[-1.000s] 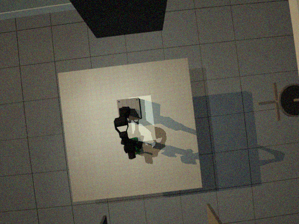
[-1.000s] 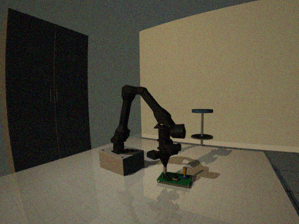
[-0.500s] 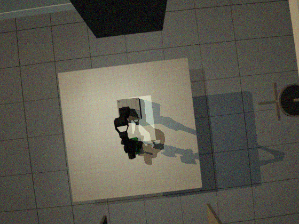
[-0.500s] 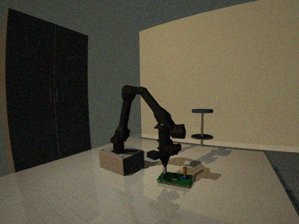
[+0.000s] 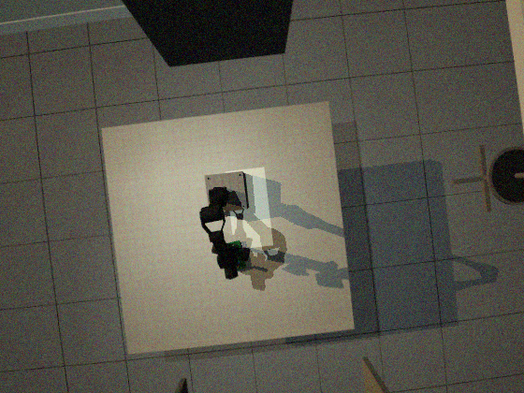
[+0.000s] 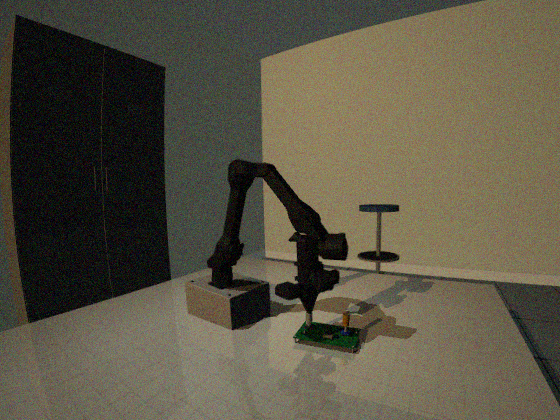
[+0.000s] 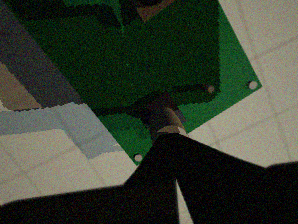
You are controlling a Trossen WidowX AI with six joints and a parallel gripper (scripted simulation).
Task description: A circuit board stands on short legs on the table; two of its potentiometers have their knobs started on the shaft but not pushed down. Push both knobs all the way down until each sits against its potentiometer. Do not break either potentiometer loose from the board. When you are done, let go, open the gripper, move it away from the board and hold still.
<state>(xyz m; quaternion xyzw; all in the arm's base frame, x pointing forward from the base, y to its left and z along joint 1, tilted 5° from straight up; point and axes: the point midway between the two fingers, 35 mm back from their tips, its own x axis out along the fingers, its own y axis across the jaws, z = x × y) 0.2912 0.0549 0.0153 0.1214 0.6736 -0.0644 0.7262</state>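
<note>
The pale knob is 20 mm below my gripper tip. From my gripper tip the other things lie so: yellow knob 100 mm ahead, 20 mm to the left.
</note>
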